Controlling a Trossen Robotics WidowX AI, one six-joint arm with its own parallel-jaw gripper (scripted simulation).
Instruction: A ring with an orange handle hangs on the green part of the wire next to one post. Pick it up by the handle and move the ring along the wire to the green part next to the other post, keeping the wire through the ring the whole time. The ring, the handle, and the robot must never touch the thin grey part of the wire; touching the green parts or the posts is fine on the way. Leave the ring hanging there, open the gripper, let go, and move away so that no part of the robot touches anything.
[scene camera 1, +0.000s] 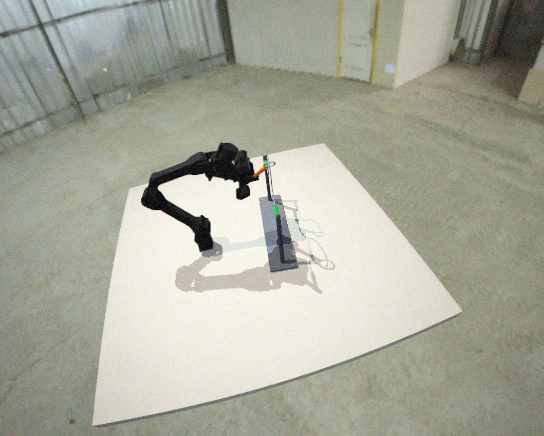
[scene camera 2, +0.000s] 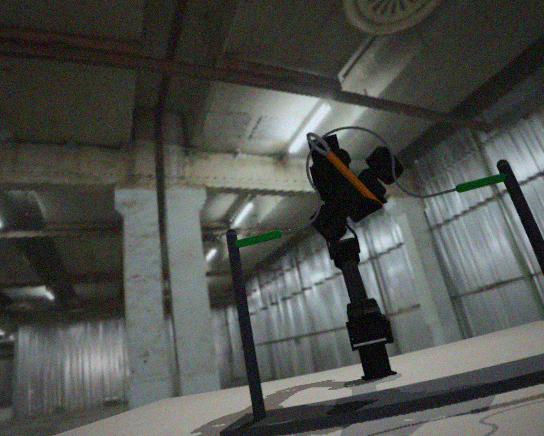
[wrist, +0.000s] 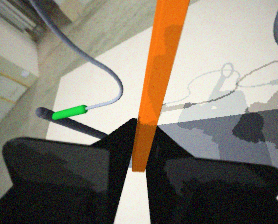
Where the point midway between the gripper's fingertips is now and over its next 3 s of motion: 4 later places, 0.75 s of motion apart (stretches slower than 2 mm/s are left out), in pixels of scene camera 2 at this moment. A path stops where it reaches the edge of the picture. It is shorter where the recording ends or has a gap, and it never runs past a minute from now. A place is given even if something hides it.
My gripper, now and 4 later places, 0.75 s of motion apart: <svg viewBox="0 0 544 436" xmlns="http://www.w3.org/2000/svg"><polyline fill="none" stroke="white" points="382,202 370,211 355,212 340,211 327,205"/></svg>
